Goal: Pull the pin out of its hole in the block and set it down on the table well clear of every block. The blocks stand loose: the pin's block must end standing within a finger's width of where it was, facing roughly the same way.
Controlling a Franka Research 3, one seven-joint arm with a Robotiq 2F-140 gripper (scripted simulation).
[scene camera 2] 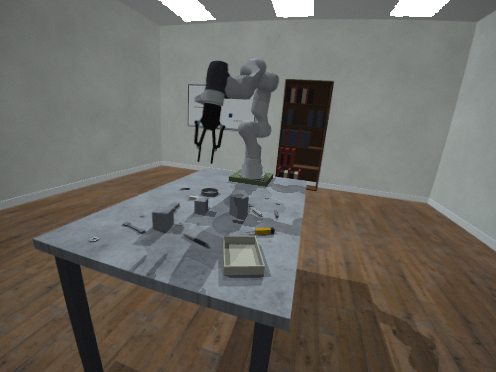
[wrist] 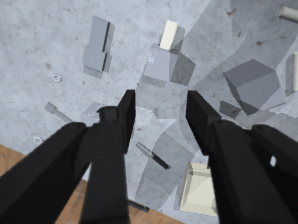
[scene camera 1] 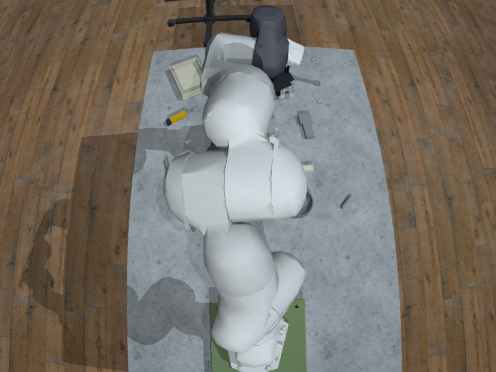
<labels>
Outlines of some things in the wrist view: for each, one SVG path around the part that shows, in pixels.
My gripper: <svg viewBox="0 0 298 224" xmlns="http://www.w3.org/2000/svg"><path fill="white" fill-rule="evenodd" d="M188 90L185 117L203 156L209 156L207 169L210 166L219 224L298 224L298 142L276 128L265 124L252 125L251 130L243 129L234 120L222 118L196 90ZM135 90L127 89L118 106L101 107L99 109L99 118L92 126L86 127L86 124L83 122L70 122L62 126L0 176L0 224L55 224L89 168L90 163L91 167L79 224L130 224L124 154L128 152L136 118Z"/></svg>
A grey block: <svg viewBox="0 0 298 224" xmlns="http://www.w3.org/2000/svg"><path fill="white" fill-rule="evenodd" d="M153 43L149 50L144 75L170 82L178 58L178 50L173 48L171 50L159 47L159 44Z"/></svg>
A cream tray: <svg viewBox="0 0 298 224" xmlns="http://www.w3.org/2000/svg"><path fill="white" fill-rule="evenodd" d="M188 162L179 201L180 210L218 216L210 167L207 169L207 164Z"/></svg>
A grey block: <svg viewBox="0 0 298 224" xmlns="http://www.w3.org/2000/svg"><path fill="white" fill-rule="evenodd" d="M255 59L251 59L224 72L233 97L247 116L285 102L276 70Z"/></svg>
</labels>
